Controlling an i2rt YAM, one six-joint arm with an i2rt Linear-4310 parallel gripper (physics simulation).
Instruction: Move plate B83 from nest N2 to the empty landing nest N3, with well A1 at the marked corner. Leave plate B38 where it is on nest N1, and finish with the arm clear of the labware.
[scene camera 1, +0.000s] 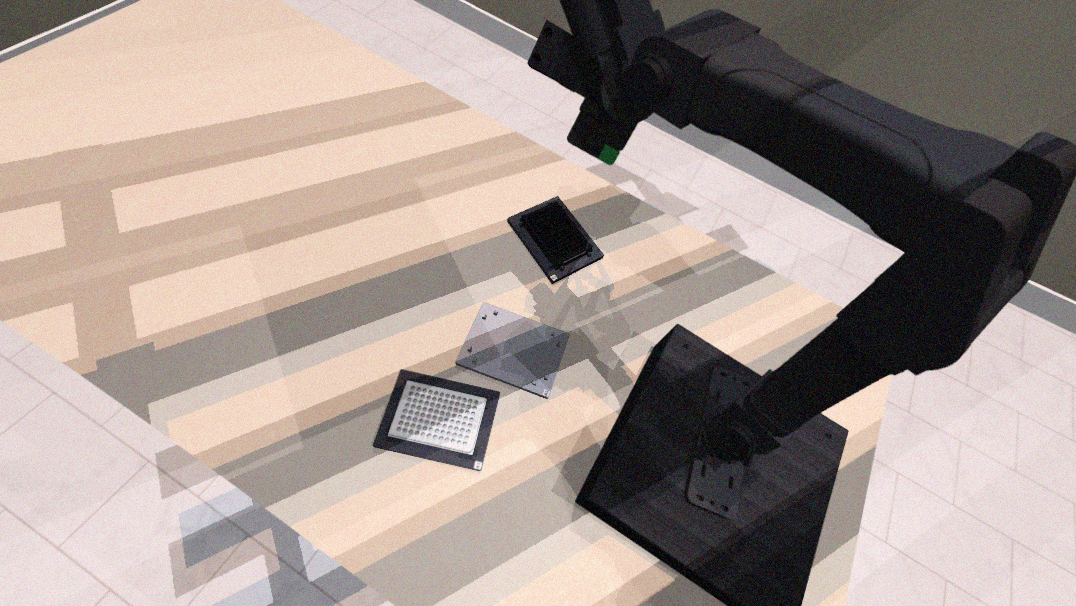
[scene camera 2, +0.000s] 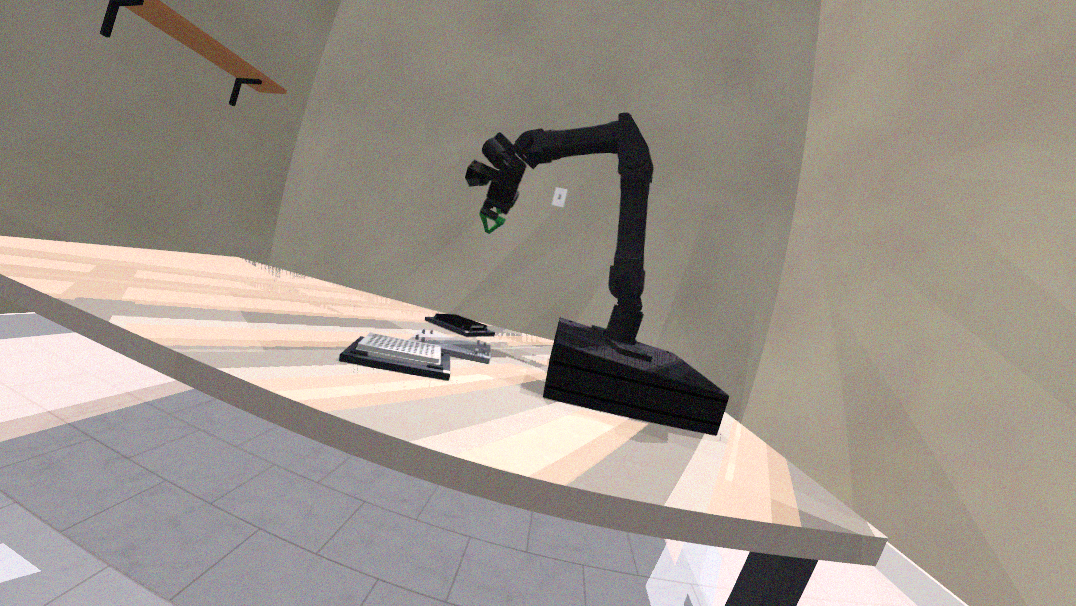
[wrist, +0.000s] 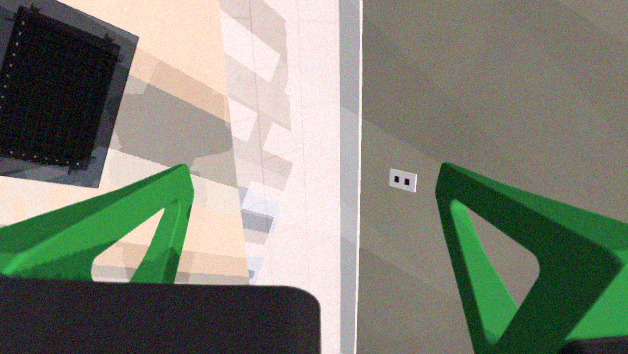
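A black plate (scene camera 1: 557, 229) (scene camera 2: 460, 322) (wrist: 55, 90) sits on a dark nest (scene camera 1: 572, 267) (wrist: 112, 110) at the back. A white well plate (scene camera 1: 438, 415) (scene camera 2: 399, 349) sits on another dark nest (scene camera 1: 429, 452) (scene camera 2: 391, 367). Between them lies the empty grey nest (scene camera 1: 519, 350) (scene camera 2: 466, 349) with small corner posts. Each nest has a small white mark at one corner. I cannot read which plate is B83 or B38. My gripper (scene camera 1: 608, 155) (scene camera 2: 491, 223) (wrist: 314, 177) is open and empty, high above the table near the black plate's side; its fingertips frame floor and wall in the wrist view.
The arm's black base block (scene camera 1: 715, 466) (scene camera 2: 632, 391) stands on the table (scene camera 2: 527, 444), to the right of the nests. The table's far edge shows beyond the black plate. A wall socket (scene camera 2: 559, 197) (wrist: 403, 180) and a wooden shelf (scene camera 2: 203, 45) are on the walls.
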